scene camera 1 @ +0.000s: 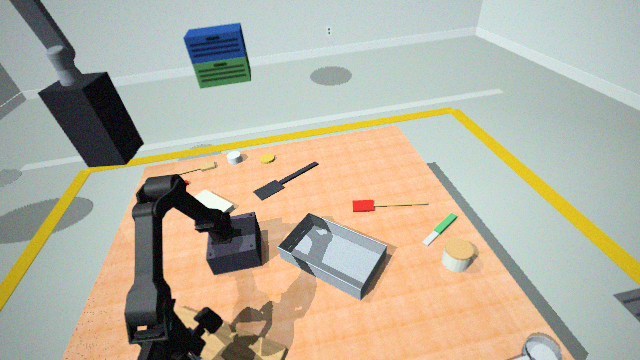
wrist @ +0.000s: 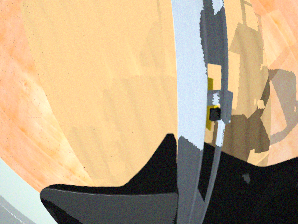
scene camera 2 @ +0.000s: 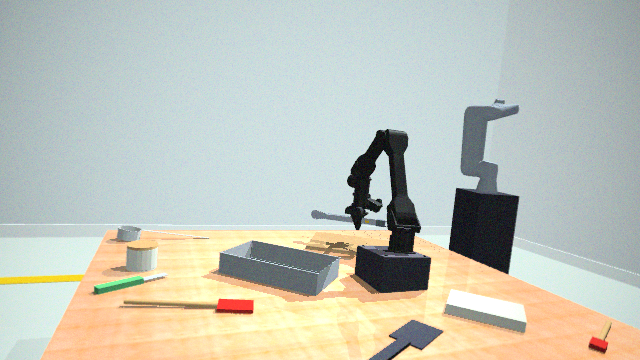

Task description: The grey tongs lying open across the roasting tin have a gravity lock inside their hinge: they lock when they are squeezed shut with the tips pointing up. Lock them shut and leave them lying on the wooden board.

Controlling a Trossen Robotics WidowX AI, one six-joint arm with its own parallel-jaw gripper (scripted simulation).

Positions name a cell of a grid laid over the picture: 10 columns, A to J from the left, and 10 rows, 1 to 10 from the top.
cork-lidded jar: scene camera 1 H8; scene camera 2 C8; not seen in the wrist view (out of frame)
